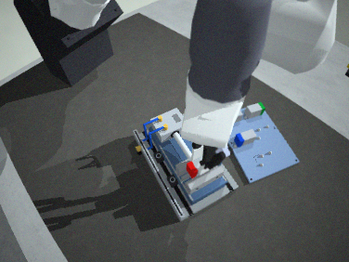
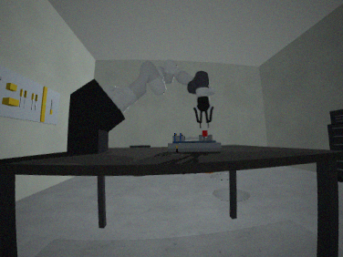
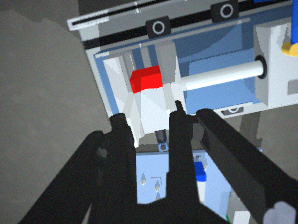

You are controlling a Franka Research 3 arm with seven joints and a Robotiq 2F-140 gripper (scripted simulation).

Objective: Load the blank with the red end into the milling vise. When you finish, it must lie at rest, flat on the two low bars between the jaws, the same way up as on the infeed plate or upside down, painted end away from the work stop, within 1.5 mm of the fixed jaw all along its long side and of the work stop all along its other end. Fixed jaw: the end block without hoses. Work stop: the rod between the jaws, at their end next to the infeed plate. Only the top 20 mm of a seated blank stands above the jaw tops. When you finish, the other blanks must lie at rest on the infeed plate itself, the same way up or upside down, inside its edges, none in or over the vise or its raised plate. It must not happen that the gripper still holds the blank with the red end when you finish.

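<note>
My hand is 4 cm above the red-ended blank. The rest, counted from my hand: screw rod (8 cm behind, 6 cm below); blue-ended blank (3 cm behind, 20 cm to the left, 11 cm below); work stop rod (5 cm to the left, 5 cm below).
</note>
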